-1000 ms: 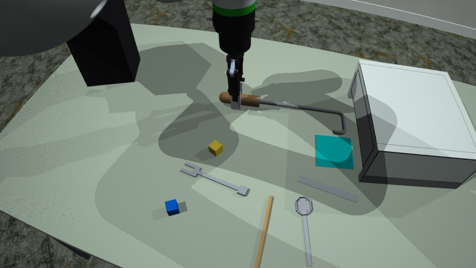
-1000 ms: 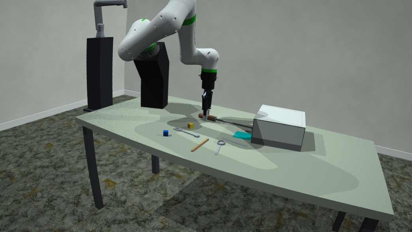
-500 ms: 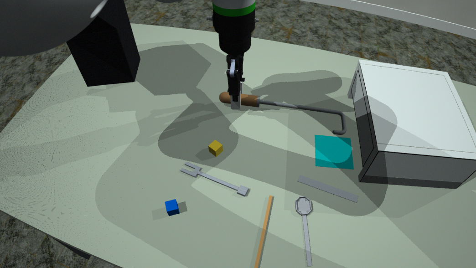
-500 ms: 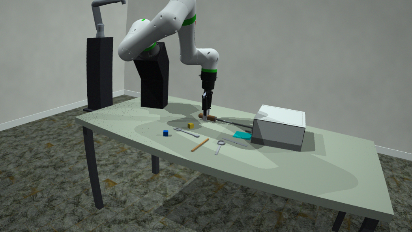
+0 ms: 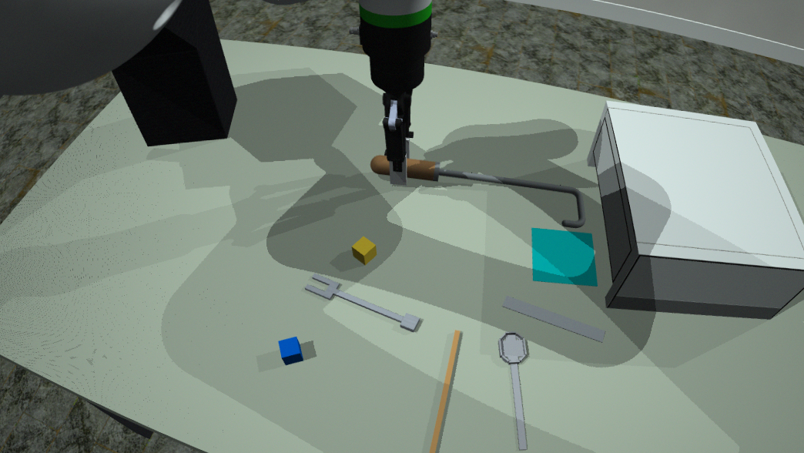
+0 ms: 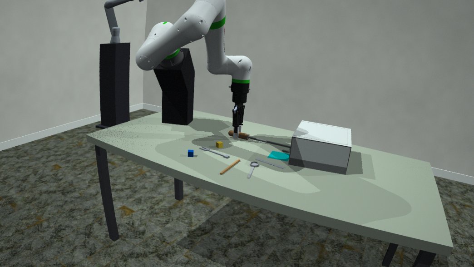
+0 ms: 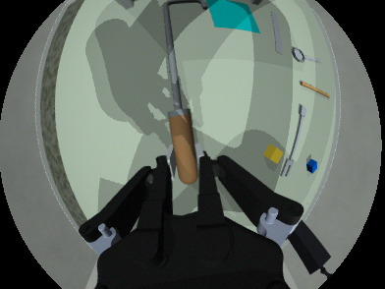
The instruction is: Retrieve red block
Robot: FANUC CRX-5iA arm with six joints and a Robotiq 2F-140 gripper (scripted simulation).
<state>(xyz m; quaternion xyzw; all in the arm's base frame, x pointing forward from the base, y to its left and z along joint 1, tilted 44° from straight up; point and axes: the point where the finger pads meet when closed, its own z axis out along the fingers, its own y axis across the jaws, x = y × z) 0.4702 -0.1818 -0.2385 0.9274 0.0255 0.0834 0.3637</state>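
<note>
My hand is 270 mm short of the teal square, 140 mm to the left of it and 40 mm above it. From my hand the other things lie so: yellow cube 30 mm behind, 170 mm to the right, 30 mm below; then flat grey bar 250 mm ahead, 250 mm to the right, 40 mm below; then grey fork tool 20 mm behind, 250 mm to the right, 30 mm below.
</note>
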